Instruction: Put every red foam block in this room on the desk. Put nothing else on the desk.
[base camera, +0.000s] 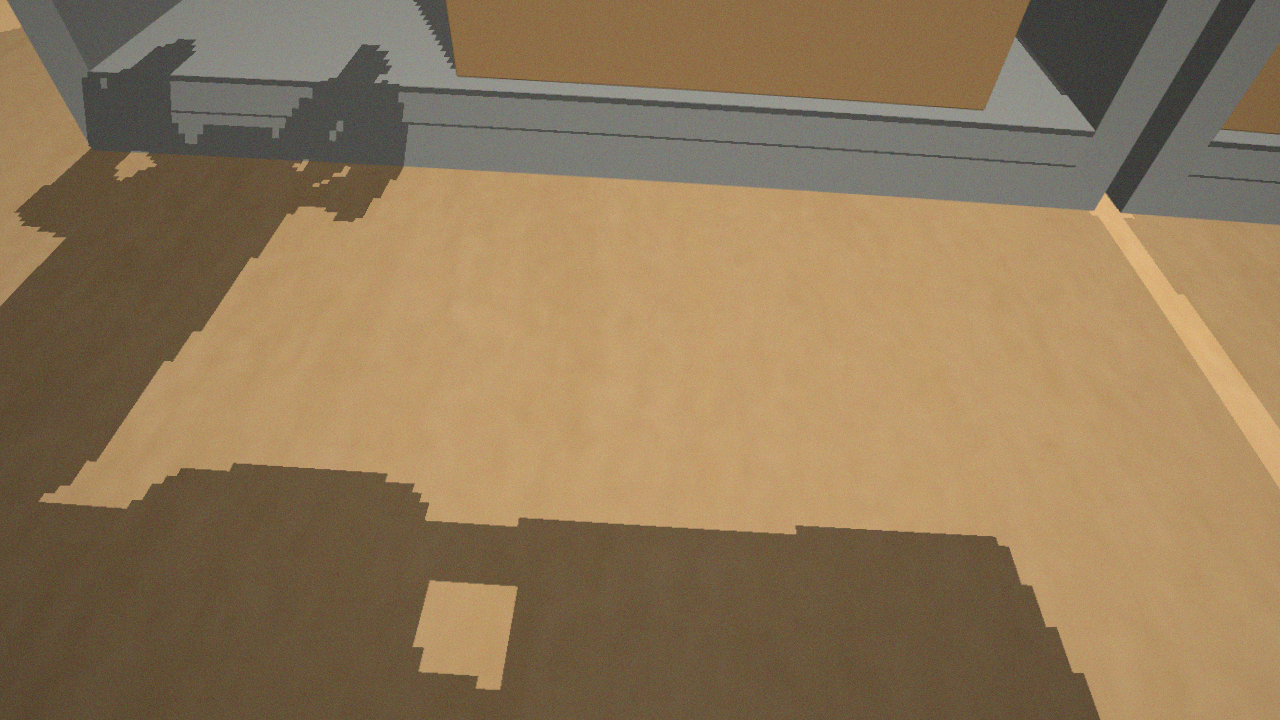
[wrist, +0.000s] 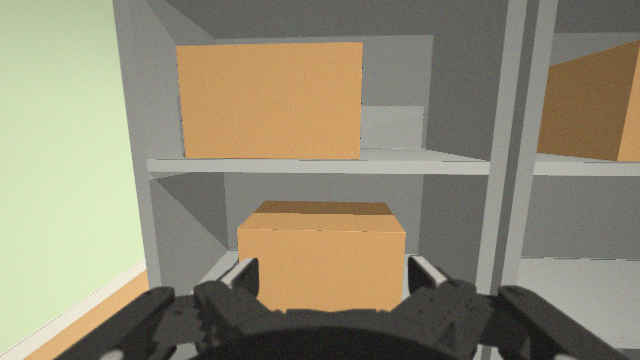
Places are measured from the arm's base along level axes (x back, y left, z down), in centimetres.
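Where they show: gripper, fingertip midpoint: (wrist: 332, 273).
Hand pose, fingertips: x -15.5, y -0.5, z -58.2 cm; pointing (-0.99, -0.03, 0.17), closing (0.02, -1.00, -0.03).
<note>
Each offset is from my fingertips to the top centre of the thing. "spot": to the spot under its first point.
My gripper (wrist: 332, 273) is open and empty in the wrist view. It is in front of a grey shelf unit (wrist: 320, 166) (base camera: 716, 161), with a tan box on a lower shelf showing between its fingertips. No red foam block and no desk show in either view.
In the wrist view, a tan box {dx -66.4, dy +13.9, dz -28.2 cm} (wrist: 272, 100) stands on the upper shelf and another tan box {dx -66.0, dy +1.5, dz +17.5 cm} (wrist: 320, 265) below it. A third tan box {spot: dx -58.4, dy -68.8, dz -14.9 cm} (wrist: 590, 105) stands in the right-hand bay. A tan box {spot: dx -51.1, dy -7.5, dz +86.2 cm} (base camera: 733, 44) sits on the bottom shelf. A green wall (wrist: 60, 150) is at the left.
</note>
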